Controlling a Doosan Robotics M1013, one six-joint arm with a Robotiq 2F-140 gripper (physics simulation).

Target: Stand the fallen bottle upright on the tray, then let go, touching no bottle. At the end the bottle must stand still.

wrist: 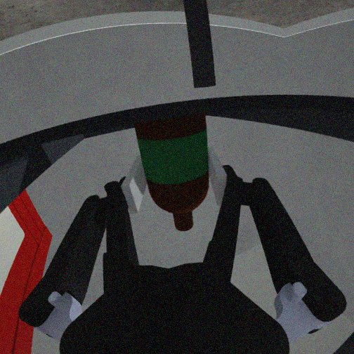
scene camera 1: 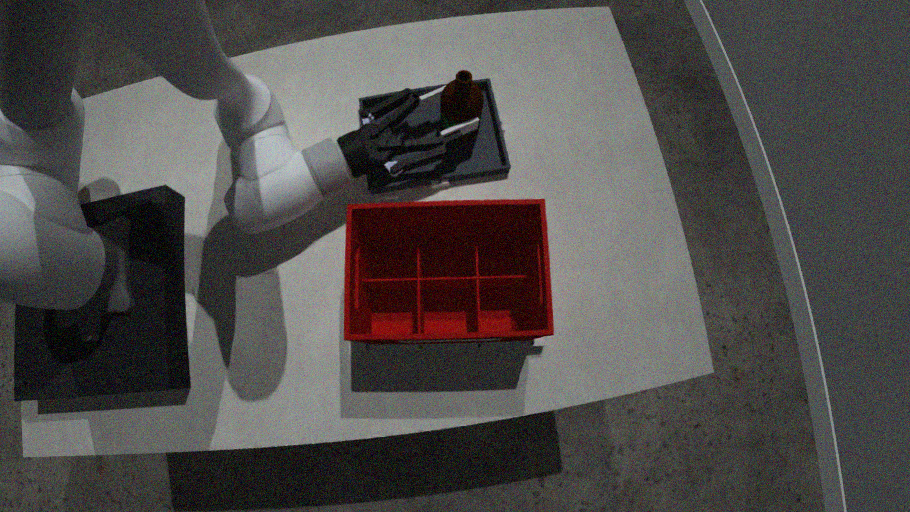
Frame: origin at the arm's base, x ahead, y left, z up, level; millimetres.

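Seen in the pictures: gripper, fingertip midpoint: (scene camera 1: 466, 104); arm's base, link origin: (scene camera 1: 94, 273).
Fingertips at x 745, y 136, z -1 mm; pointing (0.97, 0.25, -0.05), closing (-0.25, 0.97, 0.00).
Note:
Offsets run from my fingertips to a thing's top centre. "spot": to the spot under its first point. Level surfaces: height alone.
The brown bottle {9 mm back, 2 mm right, 93 mm up} (scene camera 1: 462, 99) (wrist: 175, 160) with a green label stands about upright over the tray, neck up in the scene view; a slight tilt cannot be ruled out. My gripper (scene camera 1: 460, 105) (wrist: 175, 172) is shut on it, with one pale finger pad on each side of its body. In the wrist view its neck points toward the gripper's palm. The dark tray {spot: 40 mm ahead, 68 mm right, 64 mm down} (scene camera 1: 495, 149) lies under the bottle and fingers. The bottle's base is hidden in the scene view, so contact with the tray floor cannot be told.
A red crate {101 mm back, 296 mm right, 106 mm up} (scene camera 1: 449, 334) (wrist: 37, 237) with dividers stands on the pale table {69 mm down} (scene camera 1: 610, 254), just in front of the tray in the scene view. A dark block (scene camera 1: 162, 356) lies at the left under the arm. A curved grey edge (scene camera 1: 763, 171) runs along the right.

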